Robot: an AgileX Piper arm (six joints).
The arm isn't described. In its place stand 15 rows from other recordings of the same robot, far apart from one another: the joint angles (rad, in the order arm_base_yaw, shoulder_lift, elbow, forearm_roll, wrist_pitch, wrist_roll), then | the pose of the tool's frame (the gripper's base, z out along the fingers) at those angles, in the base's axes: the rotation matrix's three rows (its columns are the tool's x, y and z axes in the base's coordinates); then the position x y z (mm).
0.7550 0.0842 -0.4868 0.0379 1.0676 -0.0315 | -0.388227 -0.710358 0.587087; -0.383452 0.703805 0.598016; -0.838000 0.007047 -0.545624; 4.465 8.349 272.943
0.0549 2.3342 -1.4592 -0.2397 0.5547 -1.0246 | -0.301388 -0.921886 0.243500; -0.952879 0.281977 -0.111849; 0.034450 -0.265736 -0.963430; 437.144 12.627 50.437
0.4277 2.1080 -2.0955 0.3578 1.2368 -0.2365 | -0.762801 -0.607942 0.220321; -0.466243 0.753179 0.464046; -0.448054 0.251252 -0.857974; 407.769 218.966 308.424
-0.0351 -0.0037 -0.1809 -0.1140 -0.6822 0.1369 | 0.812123 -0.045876 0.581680; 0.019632 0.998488 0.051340; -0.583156 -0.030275 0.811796; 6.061 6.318 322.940
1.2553 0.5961 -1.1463 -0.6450 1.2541 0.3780 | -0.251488 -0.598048 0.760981; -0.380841 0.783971 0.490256; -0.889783 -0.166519 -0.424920; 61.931 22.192 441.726
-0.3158 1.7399 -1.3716 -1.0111 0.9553 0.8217 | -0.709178 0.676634 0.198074; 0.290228 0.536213 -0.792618; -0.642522 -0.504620 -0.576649; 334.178 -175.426 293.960
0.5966 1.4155 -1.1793 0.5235 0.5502 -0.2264 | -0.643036 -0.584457 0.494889; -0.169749 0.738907 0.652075; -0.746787 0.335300 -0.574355; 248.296 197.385 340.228
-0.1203 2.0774 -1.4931 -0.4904 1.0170 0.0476 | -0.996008 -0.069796 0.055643; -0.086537 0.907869 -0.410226; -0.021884 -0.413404 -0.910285; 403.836 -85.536 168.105
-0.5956 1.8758 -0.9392 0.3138 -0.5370 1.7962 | 0.724906 -0.084613 0.683632; 0.557073 -0.511755 -0.654046; 0.405193 0.854955 -0.323838; 313.659 -229.924 177.538
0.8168 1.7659 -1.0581 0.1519 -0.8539 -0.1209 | 0.167793 -0.644798 0.745708; 0.148700 0.764332 0.627443; -0.974543 0.005606 0.224131; 279.668 282.644 285.022
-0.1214 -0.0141 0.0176 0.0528 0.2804 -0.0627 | -0.194895 0.104547 0.975236; 0.011732 0.994480 -0.104265; -0.980754 -0.008880 -0.195046; 54.119 -5.264 182.753
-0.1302 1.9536 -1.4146 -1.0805 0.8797 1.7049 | -0.198839 0.925187 0.323251; 0.572501 0.377362 -0.727902; -0.795428 0.040326 -0.604705; 402.723 -115.120 225.815
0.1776 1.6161 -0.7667 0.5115 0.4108 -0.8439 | -0.736188 -0.559002 0.381502; -0.491163 0.829115 0.267073; -0.465603 0.009236 -0.884946; 278.736 68.103 165.589
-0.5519 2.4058 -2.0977 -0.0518 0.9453 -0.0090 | -0.803118 0.506735 0.313401; 0.448344 0.860406 -0.242261; -0.392414 -0.054053 -0.918199; 441.287 -276.196 166.868
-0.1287 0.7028 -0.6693 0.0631 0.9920 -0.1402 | -0.805137 0.012343 0.592960; -0.001989 0.999722 -0.023511; -0.593085 -0.020108 -0.804889; 112.160 -9.671 297.165
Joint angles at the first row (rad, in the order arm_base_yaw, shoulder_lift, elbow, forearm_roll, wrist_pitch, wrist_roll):
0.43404 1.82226 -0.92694 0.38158 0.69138 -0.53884
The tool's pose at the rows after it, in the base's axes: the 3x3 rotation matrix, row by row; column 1 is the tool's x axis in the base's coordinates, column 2 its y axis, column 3 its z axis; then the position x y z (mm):
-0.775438 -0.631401 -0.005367; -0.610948 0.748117 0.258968; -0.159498 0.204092 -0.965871; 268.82 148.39 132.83
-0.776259 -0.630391 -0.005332; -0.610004 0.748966 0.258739; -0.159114 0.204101 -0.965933; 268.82 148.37 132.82
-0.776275 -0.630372 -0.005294; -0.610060 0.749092 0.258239; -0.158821 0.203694 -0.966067; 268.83 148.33 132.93
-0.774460 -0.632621 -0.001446; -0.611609 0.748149 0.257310; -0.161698 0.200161 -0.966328; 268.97 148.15 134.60
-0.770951 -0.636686 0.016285; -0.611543 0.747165 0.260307; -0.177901 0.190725 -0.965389; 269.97 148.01 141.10
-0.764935 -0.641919 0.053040; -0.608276 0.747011 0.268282; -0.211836 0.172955 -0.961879; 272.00 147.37 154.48
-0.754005 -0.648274 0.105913; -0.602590 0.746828 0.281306; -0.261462 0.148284 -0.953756; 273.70 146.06 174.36
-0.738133 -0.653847 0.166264; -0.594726 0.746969 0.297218; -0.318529 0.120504 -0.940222; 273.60 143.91 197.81
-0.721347 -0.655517 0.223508; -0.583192 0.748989 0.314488; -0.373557 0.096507 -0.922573; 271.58 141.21 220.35
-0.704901 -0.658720 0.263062; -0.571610 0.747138 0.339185; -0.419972 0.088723 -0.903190; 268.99 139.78 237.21
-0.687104 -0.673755 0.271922; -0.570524 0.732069 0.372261; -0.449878 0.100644 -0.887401; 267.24 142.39 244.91
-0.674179 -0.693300 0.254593; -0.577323 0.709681 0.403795; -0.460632 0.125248 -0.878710; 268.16 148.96 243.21
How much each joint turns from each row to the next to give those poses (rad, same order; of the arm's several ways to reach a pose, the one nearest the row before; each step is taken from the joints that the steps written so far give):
-0.00002 0.00030 -0.00002 -0.00038 0.00002 0.00224
0.00001 0.00001 0.00002 -0.00037 -0.00002 0.00158
0.00001 -0.00028 -0.00021 -0.00103 0.00049 0.00095
0.00000 -0.00478 -0.00146 -0.00516 0.00214 0.00256
-0.00039 -0.01742 -0.00652 -0.00990 0.00442 0.00741
-0.00234 -0.03494 -0.01391 -0.01673 0.00865 0.01395
-0.00332 -0.05173 -0.01943 -0.02078 0.01306 0.01717
-0.00336 -0.06171 -0.02072 -0.02096 0.01548 0.01740
-0.00332 -0.06031 -0.01795 -0.01499 0.01356 0.01518
-0.00308 -0.04433 -0.01305 0.00883 0.00822 -0.00425
0.00254 -0.01603 -0.00836 0.03800 0.00344 -0.03393
0.00874 0.01587 -0.00737 0.05108 -0.00195 -0.04634

